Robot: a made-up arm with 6 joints.
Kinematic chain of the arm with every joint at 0, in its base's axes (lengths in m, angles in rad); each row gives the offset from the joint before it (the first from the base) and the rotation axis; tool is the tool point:
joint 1: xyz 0 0 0.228 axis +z
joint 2: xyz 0 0 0 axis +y
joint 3: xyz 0 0 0.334 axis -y
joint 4: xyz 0 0 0 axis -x
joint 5: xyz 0.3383 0 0 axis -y
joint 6: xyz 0 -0.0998 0 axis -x
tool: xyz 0 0 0
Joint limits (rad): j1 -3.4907..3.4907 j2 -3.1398..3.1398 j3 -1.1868..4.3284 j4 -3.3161..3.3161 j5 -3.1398..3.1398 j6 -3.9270..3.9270
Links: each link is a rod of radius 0.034 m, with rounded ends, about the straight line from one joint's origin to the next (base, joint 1, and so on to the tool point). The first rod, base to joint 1, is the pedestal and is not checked.
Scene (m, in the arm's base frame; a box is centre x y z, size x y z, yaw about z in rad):
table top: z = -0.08
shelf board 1: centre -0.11 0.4 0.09 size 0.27 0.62 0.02 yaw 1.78
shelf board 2: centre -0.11 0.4 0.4 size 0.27 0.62 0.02 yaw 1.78
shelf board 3: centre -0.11 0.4 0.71 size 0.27 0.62 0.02 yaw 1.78
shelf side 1: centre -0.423 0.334 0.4 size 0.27 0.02 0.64 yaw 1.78
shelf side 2: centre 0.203 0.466 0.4 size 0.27 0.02 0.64 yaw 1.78
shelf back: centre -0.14 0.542 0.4 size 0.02 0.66 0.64 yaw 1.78
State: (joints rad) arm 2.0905 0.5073 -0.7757 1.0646 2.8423 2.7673
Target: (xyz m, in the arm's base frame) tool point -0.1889 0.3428 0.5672
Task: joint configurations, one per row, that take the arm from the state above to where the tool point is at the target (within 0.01 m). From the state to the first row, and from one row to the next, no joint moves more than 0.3 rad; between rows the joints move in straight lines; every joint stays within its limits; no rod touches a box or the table.
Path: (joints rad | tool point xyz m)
1: 2.3262 0.2472 -0.9812 1.0755 2.8461 2.8896 | -0.1561 0.2349 0.2627
2: 2.5619 -0.0129 -1.1868 1.0864 2.8499 3.0120 | -0.1485 0.1528 0.2841
3: 2.5513 -0.2536 -0.9155 1.2047 2.8461 2.8896 | -0.1798 0.1635 0.4169
4: 2.5407 -0.4944 -0.6441 1.3229 2.8423 2.7673 | -0.1433 0.1279 0.5672
5: 2.4195 -0.2906 -0.4713 1.2680 2.8423 2.7673 | -0.1711 0.1904 0.5809
6: 2.2982 -0.0868 -0.2984 1.2130 2.8423 2.7673 | -0.1876 0.2633 0.5811
7: 2.1769 0.1170 -0.1256 1.1581 2.8423 2.7673 | -0.1889 0.3428 0.5672

